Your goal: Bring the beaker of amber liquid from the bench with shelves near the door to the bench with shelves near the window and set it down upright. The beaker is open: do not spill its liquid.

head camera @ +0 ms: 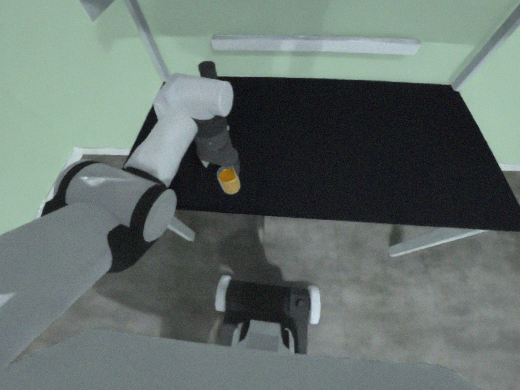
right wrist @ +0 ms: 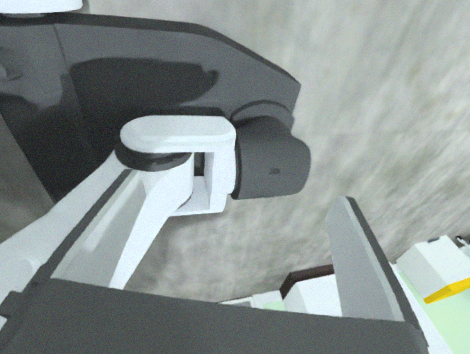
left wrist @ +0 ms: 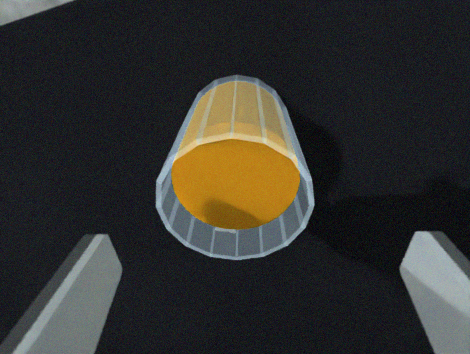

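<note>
The beaker of amber liquid (head camera: 229,181) (left wrist: 235,180) stands upright on the black bench top (head camera: 350,150) (left wrist: 75,125), near its front edge at the left of the head camera view. Its rim is open and the liquid lies below it. My left gripper (left wrist: 257,251) is open and empty; in the left wrist view its fingers stand at the lower left and lower right, and the beaker shows centred between them and further up. In the head view the gripper is mostly hidden by the wrist. My right gripper (right wrist: 237,195) is open and empty, over the robot's own base and the floor.
A pale bar (head camera: 315,44) runs along the green wall behind the bench. Grey posts (head camera: 147,40) (head camera: 487,46) rise at the bench's back corners. A pale bench leg (head camera: 435,242) shows below the front edge. The robot's wheeled base (head camera: 265,302) is on the floor in front.
</note>
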